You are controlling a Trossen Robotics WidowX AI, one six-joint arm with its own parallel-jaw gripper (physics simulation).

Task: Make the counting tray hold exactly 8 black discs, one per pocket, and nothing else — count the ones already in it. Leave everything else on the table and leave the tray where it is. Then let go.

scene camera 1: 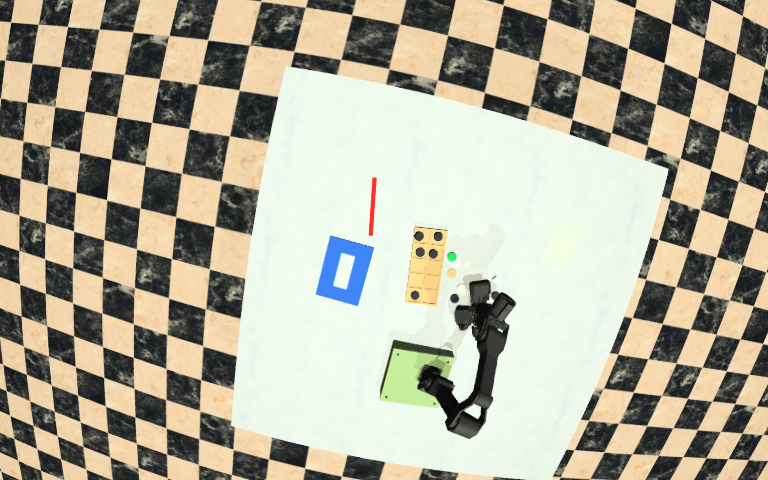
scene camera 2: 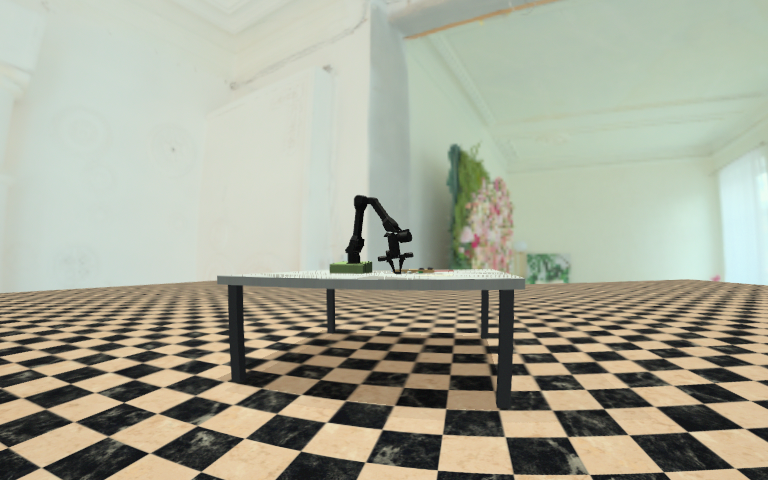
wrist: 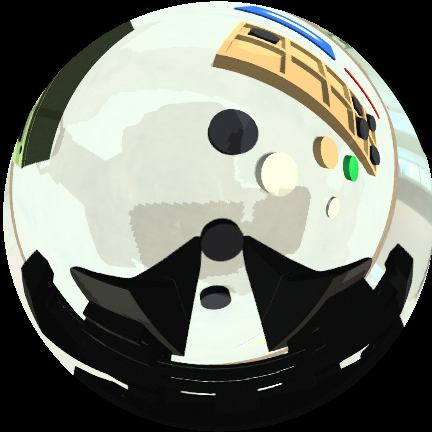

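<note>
My gripper (scene camera 2: pixel 398 272) (wrist: pixel 221 241) is shut on a black disc (wrist: pixel 223 245), low at the table; the arm hides this disc in scene camera 1. The tan counting tray (scene camera 1: pixel 416 266) (wrist: pixel 310 75) holds several black discs grouped at its far end, one (scene camera 1: pixel 432 253) close beside its neighbour; I cannot tell if it lies flat. Another black disc (scene camera 1: pixel 415 294) (wrist: pixel 264 35) is in a near-end pocket. A loose black disc (scene camera 1: pixel 454 298) (wrist: pixel 233 132) lies between tray and gripper. Another black disc (wrist: pixel 215 297) shows behind the fingertips in the wrist view.
A cream disc (scene camera 1: pixel 461 288) (wrist: pixel 279 174), tan disc (scene camera 1: pixel 451 273) (wrist: pixel 327 152), green disc (scene camera 1: pixel 451 256) (wrist: pixel 351 168) and small white disc (scene camera 1: pixel 467 263) (wrist: pixel 333 207) lie beside the tray. A blue frame (scene camera 1: pixel 328 266), red stick (scene camera 1: pixel 372 206), green base (scene camera 1: pixel 404 384) and pale yellow patch (scene camera 1: pixel 561 244) are farther out.
</note>
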